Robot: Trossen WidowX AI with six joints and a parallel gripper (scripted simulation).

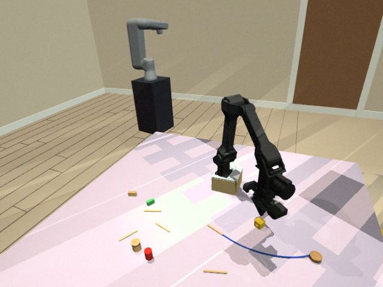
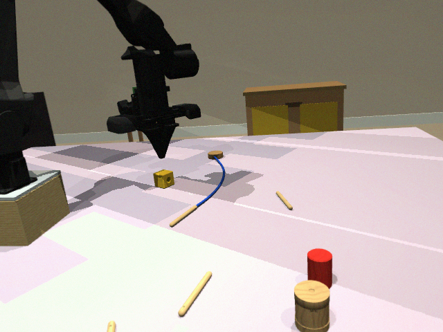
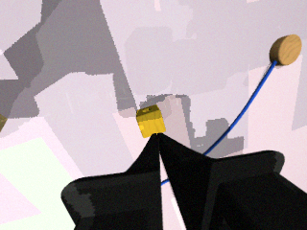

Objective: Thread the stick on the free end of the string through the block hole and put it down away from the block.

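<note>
Right now my gripper tip is 50 mm above the yellow block. From my gripper tip the other things lie so: red cylinder: 340 mm ahead, 280 mm to the right, 40 mm below; then round wooden button: 210 mm to the left, 50 mm below, 40 mm ahead; then thin wooden stick: 130 mm to the right, 110 mm ahead, 60 mm below.
</note>
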